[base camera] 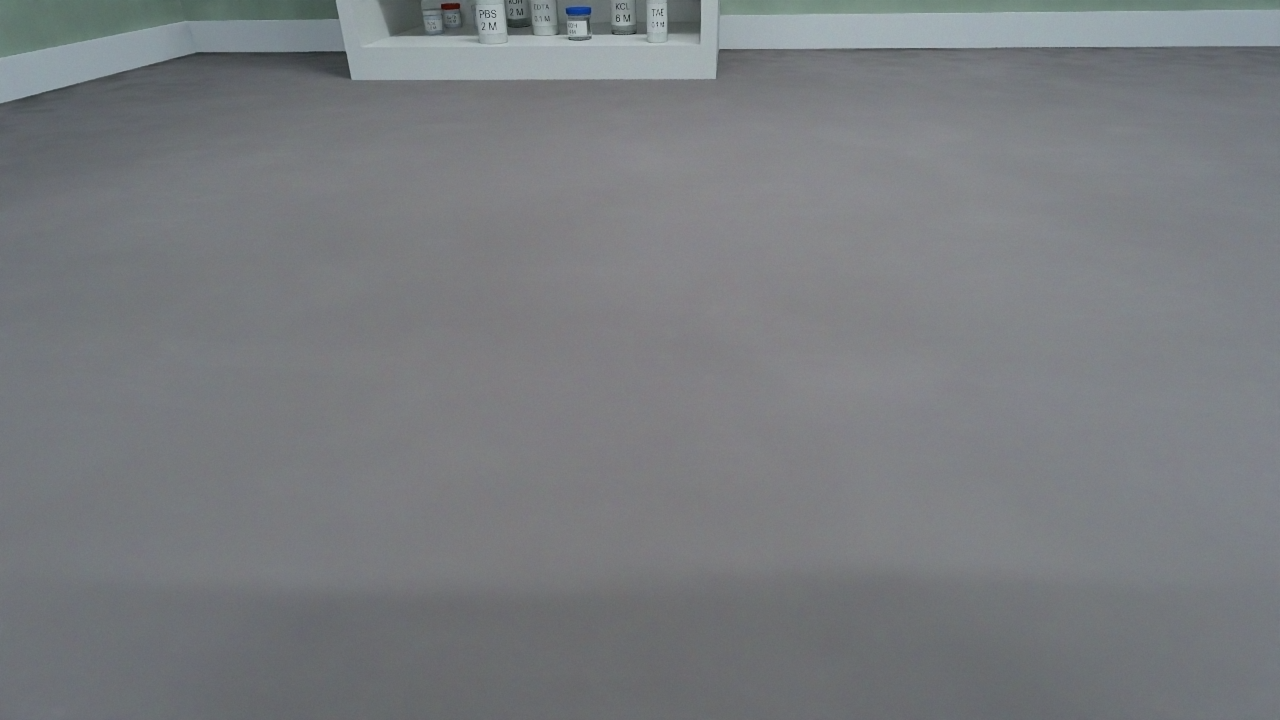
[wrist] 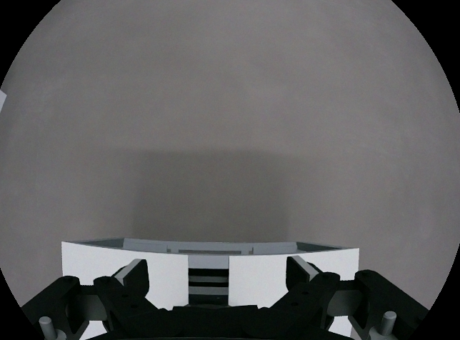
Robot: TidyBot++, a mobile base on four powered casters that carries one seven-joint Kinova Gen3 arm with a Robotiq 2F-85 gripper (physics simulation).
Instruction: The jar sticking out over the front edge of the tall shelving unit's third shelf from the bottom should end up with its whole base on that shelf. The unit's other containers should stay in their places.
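Frame: origin at the arm's base, x ahead, y left, z up, level; metres.
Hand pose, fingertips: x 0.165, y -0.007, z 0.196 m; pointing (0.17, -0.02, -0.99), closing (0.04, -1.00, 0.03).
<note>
After its pixels a point has its place.
The bottom part of the white shelving unit (base camera: pixel 537 62) {x 2.064, y 0.251, z -0.357 m} shows at the top of the base camera view, against the far wall. Its third shelf and the jar sticking out over that shelf's edge do not show in either view. On the lowest shelf stand a white PBS container (base camera: pixel 491 22) {x 2.112, y 0.361, z -0.271 m}, a small blue-capped jar (base camera: pixel 578 24) {x 2.138, y 0.152, z -0.283 m}, a KCL jar (base camera: pixel 622 17) {x 2.220, y 0.044, z -0.278 m} and a white TAE container (base camera: pixel 657 20) {x 2.071, y -0.042, z -0.270 m}. My gripper (wrist: pixel 216 274) is open, with nothing between its fingers, above the robot's own base in the wrist view. It is far from the unit.
A jar with a red cap (base camera: pixel 451 16) {x 2.458, y 0.535, z -0.291 m} also stands on the lowest shelf, at the left. Grey floor (base camera: pixel 626 358) {x 0.695, y 0.018, z -0.397 m} lies between the base camera and the unit. A white baseboard (base camera: pixel 984 31) {x 2.403, y -0.965, z -0.355 m} runs along the green wall. The robot's white base (wrist: pixel 160 275) lies below the gripper.
</note>
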